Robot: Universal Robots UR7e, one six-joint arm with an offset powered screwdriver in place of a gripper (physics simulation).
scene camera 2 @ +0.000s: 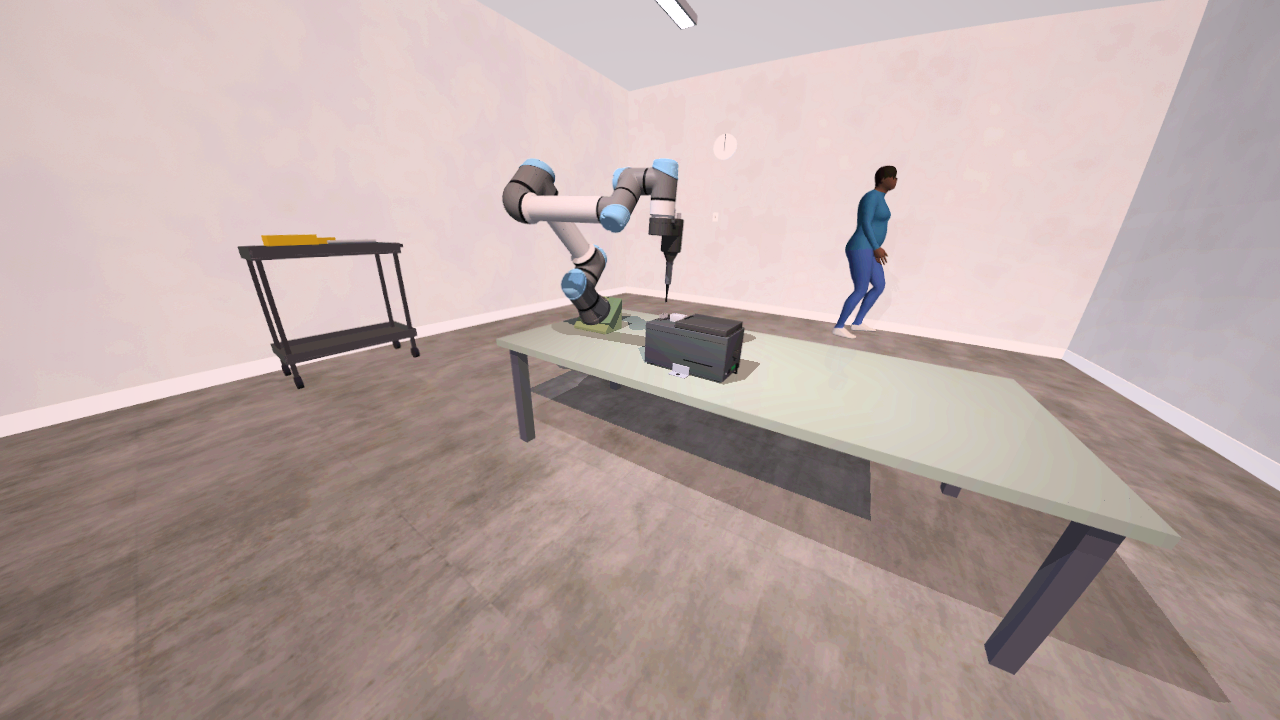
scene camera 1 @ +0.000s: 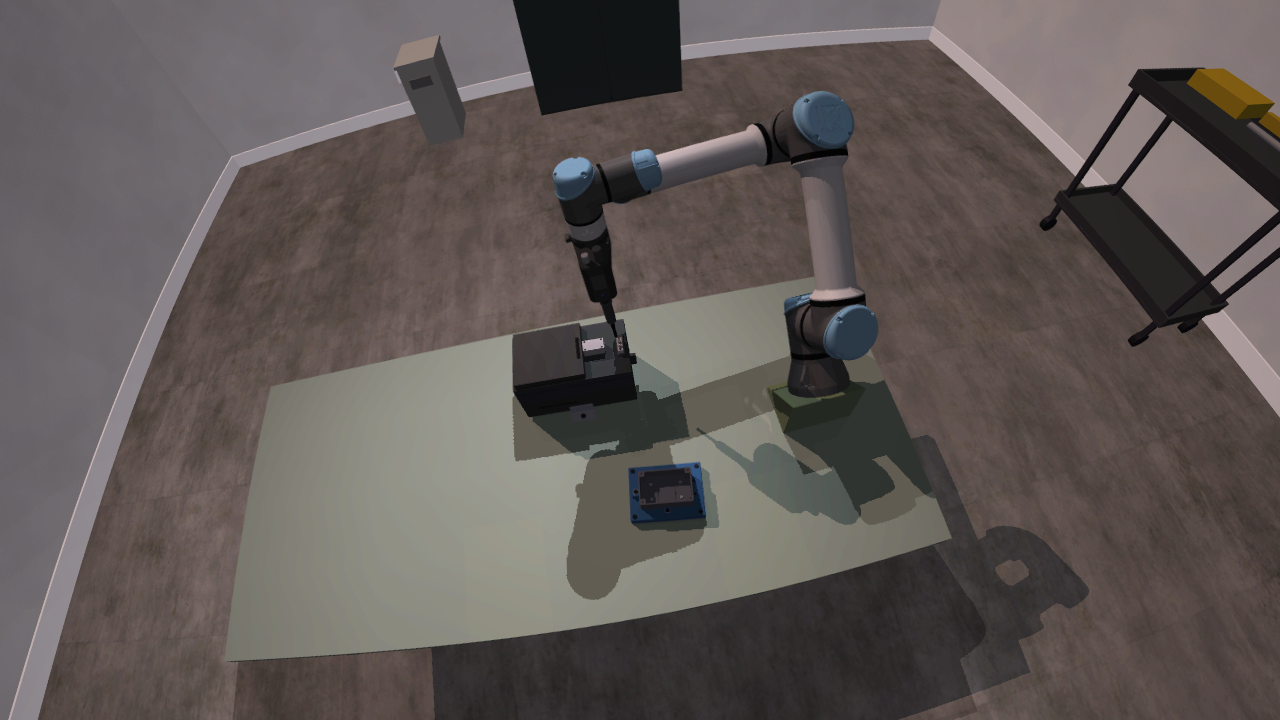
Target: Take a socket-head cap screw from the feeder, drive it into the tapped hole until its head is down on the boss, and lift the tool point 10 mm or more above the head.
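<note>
The feeder [scene camera 1: 550, 358] [scene camera 2: 689, 347] is a dark box on the table, with a pale plate on its top near the pick-up end. The screwdriver [scene camera 1: 614, 333] [scene camera 2: 666, 300] points down, its slim tip over that end of the feeder; scene camera 2 shows a small gap below the tip. Whether a screw sits on the tip is too small to tell. A dark grey open housing [scene camera 1: 667, 499] sits on a blue plate [scene camera 1: 648, 516] nearer scene camera 1. Its bosses and the tapped hole cannot be made out clearly. The housing does not show in scene camera 2.
The arm stands on a green base block [scene camera 1: 819, 410] [scene camera 2: 611, 317] at one end of the pale table [scene camera 1: 375, 537] [scene camera 2: 895, 394]. A dark cart [scene camera 1: 1145, 250] [scene camera 2: 322, 251] stands away from the table. A person [scene camera 2: 866, 237] is on the floor beyond the table.
</note>
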